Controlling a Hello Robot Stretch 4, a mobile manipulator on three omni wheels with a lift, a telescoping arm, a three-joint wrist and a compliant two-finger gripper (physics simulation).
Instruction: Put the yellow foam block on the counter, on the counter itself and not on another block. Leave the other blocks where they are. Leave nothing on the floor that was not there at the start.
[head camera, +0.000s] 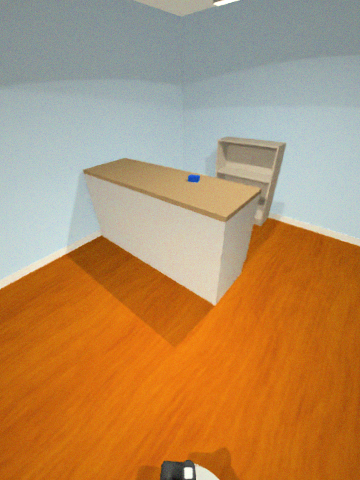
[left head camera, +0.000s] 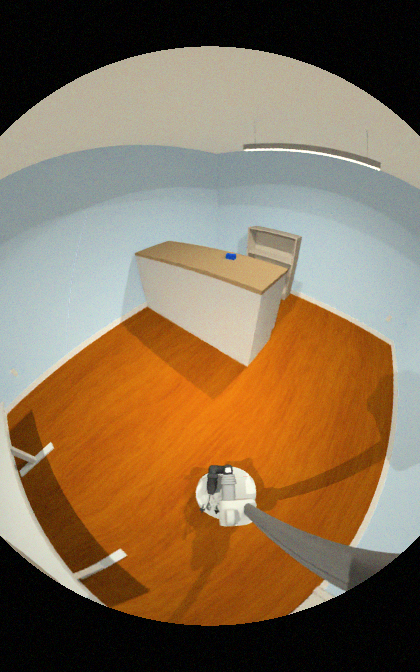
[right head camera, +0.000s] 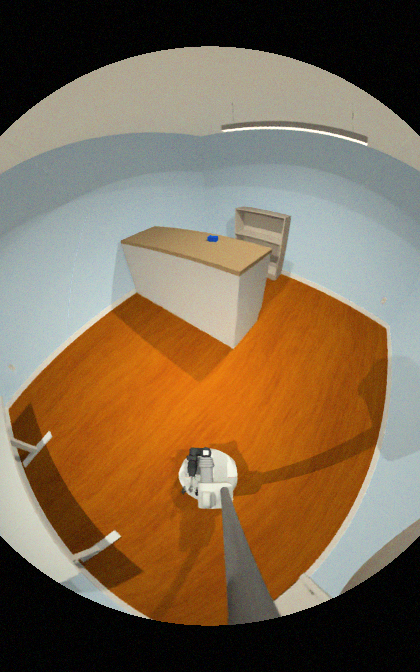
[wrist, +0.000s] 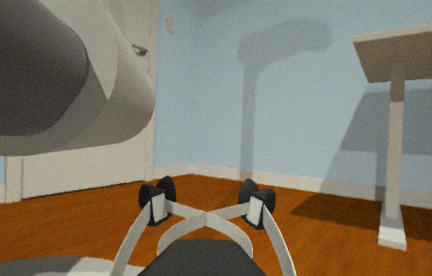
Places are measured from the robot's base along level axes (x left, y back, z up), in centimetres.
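Pixels of known places: gripper, fingertip midpoint: (wrist: 207, 193).
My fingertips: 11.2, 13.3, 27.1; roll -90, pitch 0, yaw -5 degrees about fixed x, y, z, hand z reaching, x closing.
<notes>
Behind a point stands the place of what it marks, as x, y, z.
The counter (head camera: 150, 185) {26.6, -180.2, 88.3} (left head camera: 200, 262) (right head camera: 185, 245), with a tan top and white sides, stands across the room in the three head views. A small blue block (head camera: 193, 178) {-11.2, -184.9, 91.7} (left head camera: 230, 256) (right head camera: 212, 239) lies on its top, toward the back edge. The yellow foam block does not show in these views. My gripper (wrist: 207, 193) {11.2, 13.3, 27.1} is open and empty in the wrist view, its two fingertips apart above the floor. In the left and right head views the gripper (left head camera: 209, 509) (right head camera: 190, 491) is folded in over the base, far from the counter.
A beige shelf unit (head camera: 276, 180) {-126.1, -267.2, 57.9} (left head camera: 296, 265) (right head camera: 285, 245) stands behind the counter's right end. A white table (left head camera: 10, 480) (right head camera: 12, 480) (wrist: 395, 150) {97.6, 92.3, 29.0} stands at the left in the left and right head views. A door (wrist: 90, 172) {-48.4, 151.1, 7.6} is at the left in the wrist view.
</notes>
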